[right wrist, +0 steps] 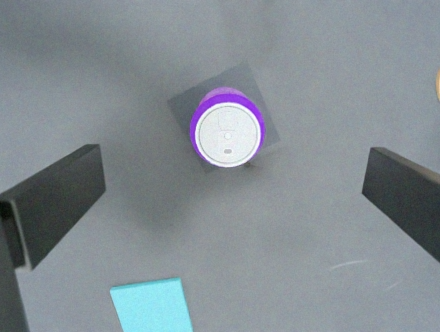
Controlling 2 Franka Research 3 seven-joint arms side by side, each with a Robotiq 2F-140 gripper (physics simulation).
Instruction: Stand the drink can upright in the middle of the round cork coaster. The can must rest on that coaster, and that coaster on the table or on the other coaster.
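Note:
The drink can [228, 134], purple with a white top, stands upright on a dark grey square patch [180, 107] a little above the middle of the right wrist view. A thin sliver of the tan round cork coaster [438, 86] shows at the right edge. My right gripper [234, 169] is open, with its fingertips far apart to the left and right of the can and touching nothing. The view looks down on the can's top. My left gripper does not show.
A flat cyan square [152, 306] lies on the grey table [300, 220] at the bottom left of the view, nearer the left finger. Faint light scratches mark the table at the lower right.

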